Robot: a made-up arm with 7 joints. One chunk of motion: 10 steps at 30 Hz.
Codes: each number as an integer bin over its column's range. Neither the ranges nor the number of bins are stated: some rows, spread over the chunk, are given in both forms.
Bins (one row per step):
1: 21 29 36 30 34 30 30
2: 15 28 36 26 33 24 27
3: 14 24 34 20 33 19 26
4: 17 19 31 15 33 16 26
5: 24 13 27 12 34 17 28
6: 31 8 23 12 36 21 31
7: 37 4 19 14 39 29 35
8: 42 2 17 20 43 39 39
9: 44 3 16 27 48 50 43
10: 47 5 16 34 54 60 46
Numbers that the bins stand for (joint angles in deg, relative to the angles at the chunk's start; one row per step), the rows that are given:
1: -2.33 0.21 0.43 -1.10 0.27 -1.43 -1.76
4: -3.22 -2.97 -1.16 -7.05 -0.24 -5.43 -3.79
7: 1.22 -7.73 -4.97 -7.44 2.81 -1.71 0.78
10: 3.44 -7.41 -5.92 0.49 10.43 7.14 6.37
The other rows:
2: -3.67 -0.11 0.43 -2.68 -0.24 -3.14 -3.29
3: -3.89 -1.38 -0.21 -5.06 -0.24 -4.57 -3.79
5: -1.67 -4.87 -2.43 -8.24 0.27 -5.14 -2.78
6: -0.11 -6.46 -3.70 -8.24 1.29 -4.00 -1.25
8: 2.33 -8.37 -5.60 -5.06 4.84 1.14 2.81
9: 2.78 -8.05 -5.92 -2.29 7.38 4.29 4.84

